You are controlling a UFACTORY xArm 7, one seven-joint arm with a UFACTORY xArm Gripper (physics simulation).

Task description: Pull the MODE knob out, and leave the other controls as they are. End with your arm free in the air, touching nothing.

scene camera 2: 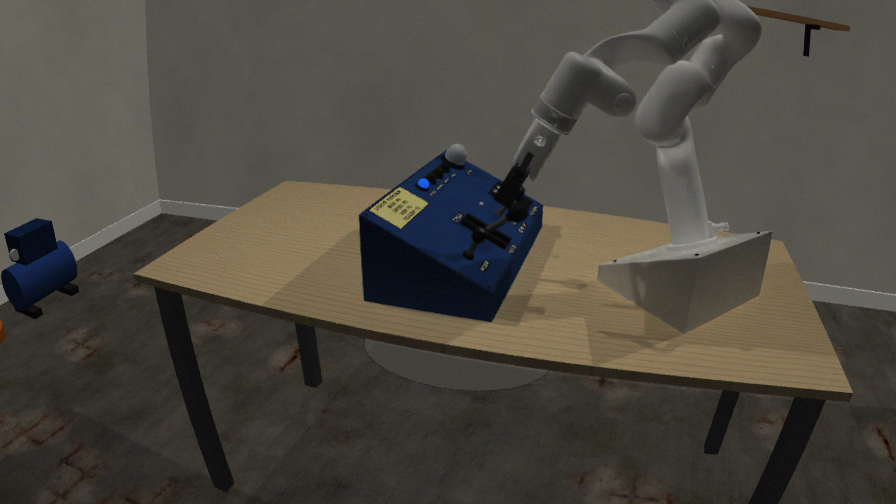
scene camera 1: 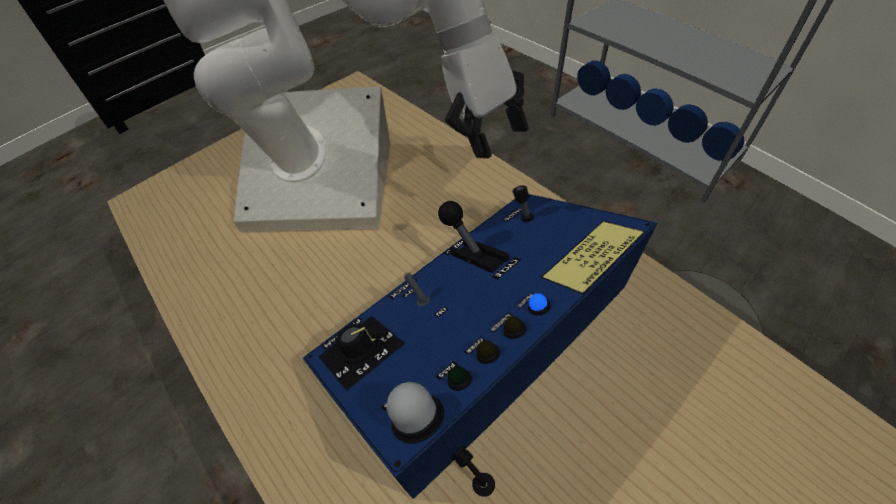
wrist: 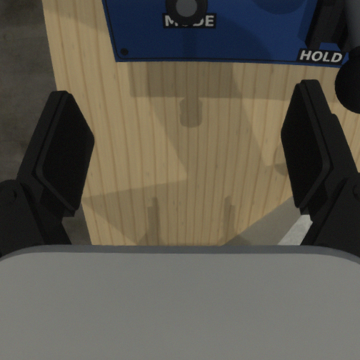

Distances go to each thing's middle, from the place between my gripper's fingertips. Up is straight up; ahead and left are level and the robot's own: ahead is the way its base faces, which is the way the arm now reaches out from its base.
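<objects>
From the cycle lever (scene camera 1: pixel 450 213), my hand is 90 mm above it and 120 mm to the left of it. Then there's the blue control box (scene camera 1: pixel 446 366), and that one's 110 mm ahead of my hand, 210 mm to the right of it and 120 mm below it.
</objects>
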